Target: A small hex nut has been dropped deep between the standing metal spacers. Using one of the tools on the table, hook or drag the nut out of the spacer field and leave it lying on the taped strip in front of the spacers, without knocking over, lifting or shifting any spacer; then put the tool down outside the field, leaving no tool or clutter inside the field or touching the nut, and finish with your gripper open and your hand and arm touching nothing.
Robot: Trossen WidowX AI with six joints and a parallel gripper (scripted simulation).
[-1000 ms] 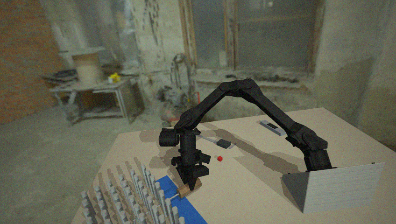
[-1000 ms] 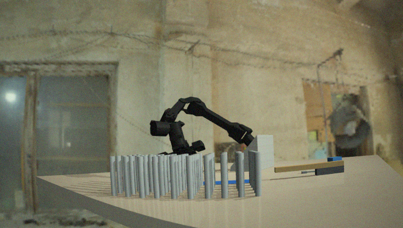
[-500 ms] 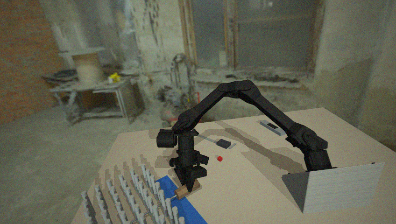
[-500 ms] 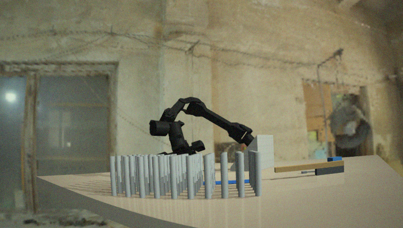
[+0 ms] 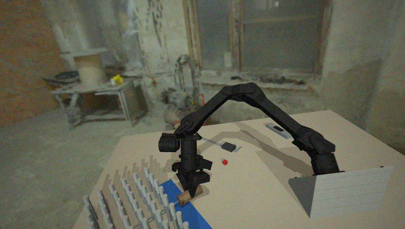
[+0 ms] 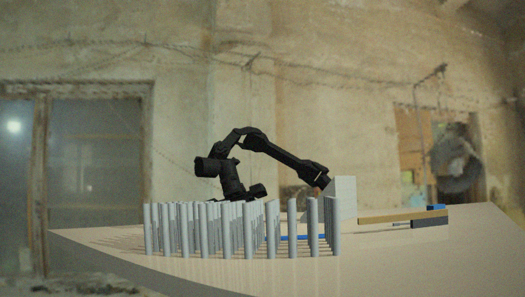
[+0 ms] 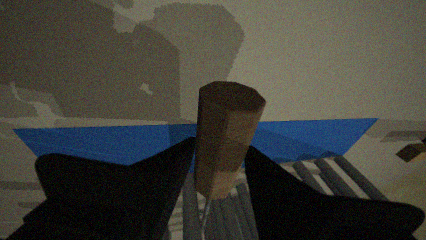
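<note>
Now: the blue taped strip 2 cm ahead of my gripper tip, 6 cm to the left of it and 3 cm below it. Also, from my gripper tip: small red cube (18 cm behind, 17 cm to the right, 2 cm below); grey flat block (53 cm behind, 34 cm to the right, 2 cm below).
</note>
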